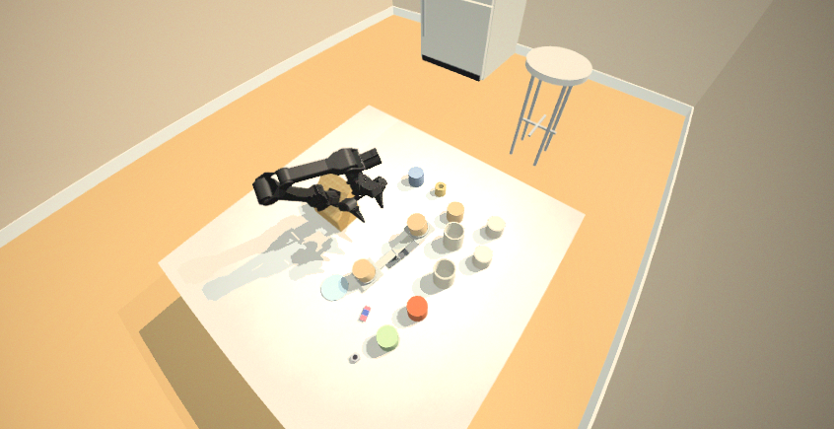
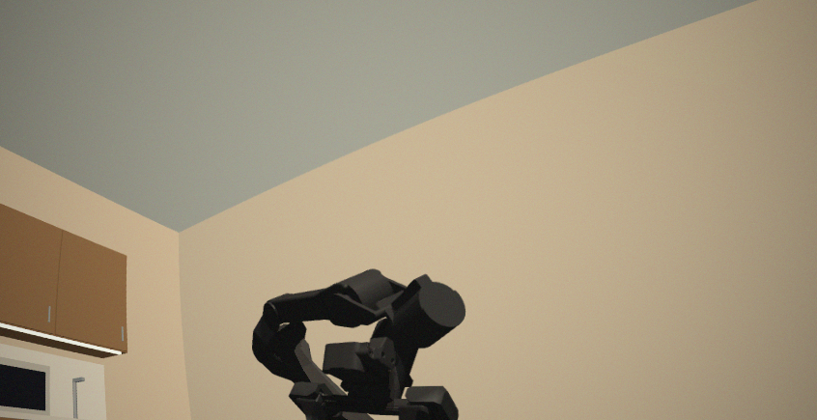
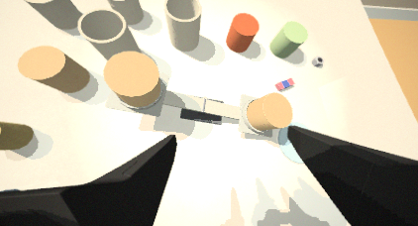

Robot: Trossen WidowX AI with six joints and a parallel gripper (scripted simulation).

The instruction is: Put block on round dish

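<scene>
My gripper tip is now 30 mm short of the pale green block, 140 mm to the left of it and 180 mm above it. Round my gripper tip: green cylinder 250 mm ahead, 300 mm to the right, 180 mm below; then pale blue round dish 50 mm behind, 230 mm to the right, 210 mm below.
</scene>
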